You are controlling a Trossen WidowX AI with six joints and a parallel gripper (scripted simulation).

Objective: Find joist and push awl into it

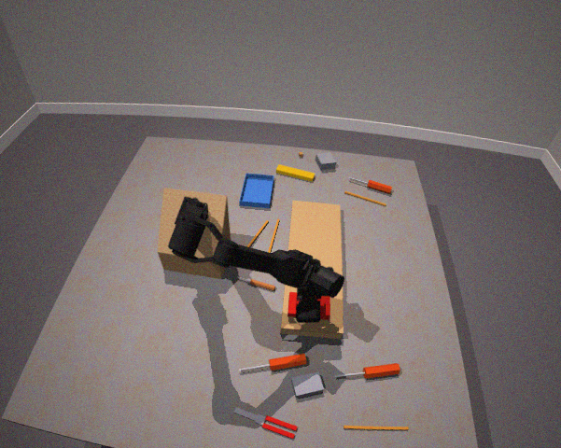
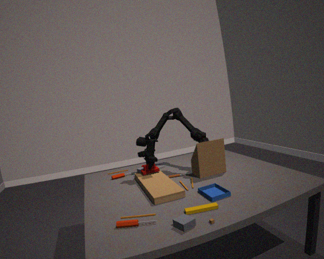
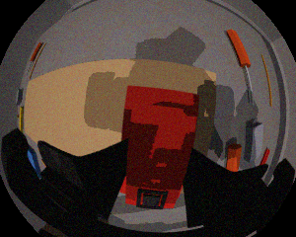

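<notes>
My gripper tip is 510 mm to the right of the blue tray, 230 mm past it and 60 mm above it. Also, from my gripper tip: awl (190 mm behind, 90 mm to the left, 60 mm below); red stud finder (20 mm behind, 20 mm above); yellow bar (650 mm to the left, 90 mm behind, 60 mm below).
</notes>
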